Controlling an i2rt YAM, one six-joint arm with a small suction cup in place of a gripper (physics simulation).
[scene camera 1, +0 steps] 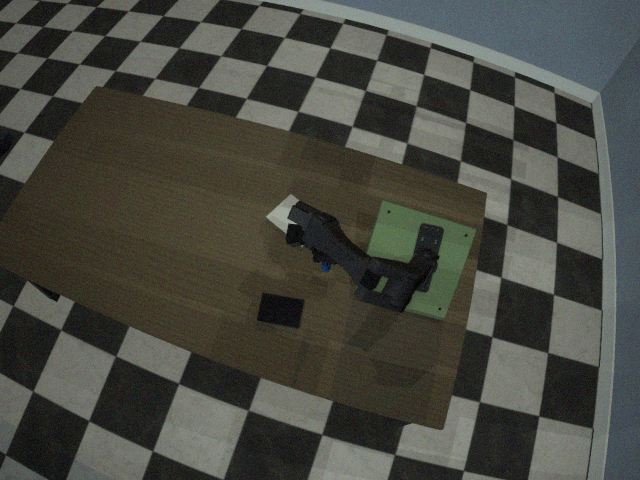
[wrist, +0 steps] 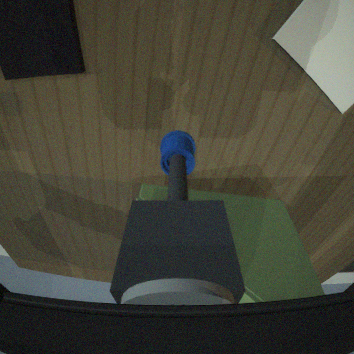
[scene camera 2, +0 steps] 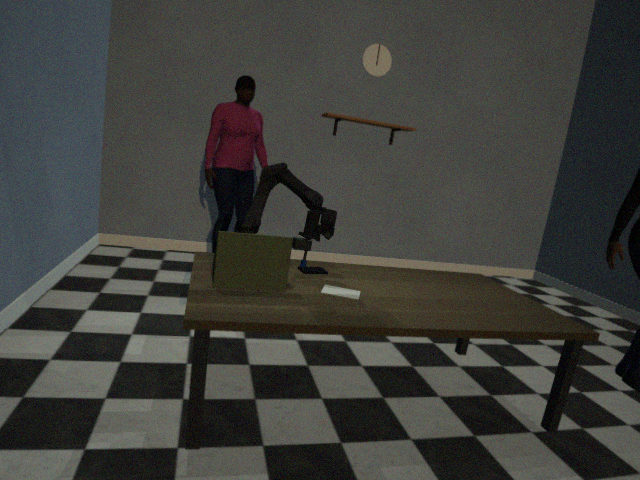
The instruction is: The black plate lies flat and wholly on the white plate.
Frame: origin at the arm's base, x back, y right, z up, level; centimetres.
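Seen in the pictures: hand, its tool point: (scene camera 1: 326,267) (wrist: 177,146) (scene camera 2: 302,266); arm's base, origin of its link: (scene camera 1: 424,258) (scene camera 2: 246,249).
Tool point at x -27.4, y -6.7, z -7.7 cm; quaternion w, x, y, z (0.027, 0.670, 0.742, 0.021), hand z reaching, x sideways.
Offsets run from my tool point to a thing's top centre. Level surfaces: height alone.
The black plate {dx -10.0, dy -14.5, dz -5.4 cm} (scene camera 1: 280,310) (scene camera 2: 317,270) (wrist: 40,40) lies flat on the wooden table, apart from the white plate. The white plate {dx -13.1, dy +16.7, dz -5.8 cm} (scene camera 1: 279,214) (scene camera 2: 341,292) (wrist: 327,55) also lies flat on the table. The arm partly covers it in scene camera 1, and both plates are cut off by the edge of the wrist view. My gripper, a blue suction cup (scene camera 1: 325,267) (scene camera 2: 303,264) (wrist: 177,145), is low over bare table between the two plates, to one side of both. It holds nothing and touches neither plate. Its exact height above the table is hard to tell.
A green base (scene camera 1: 398,222) (scene camera 2: 252,261) (wrist: 272,235) stands under the arm near one table end. The wooden table {dz -6.4 cm} (scene camera 1: 155,206) (scene camera 2: 439,299) has an edge beyond the black plate. A person in a pink top (scene camera 2: 238,136) stands behind the table. Another person (scene camera 2: 631,242) shows partly at the right.
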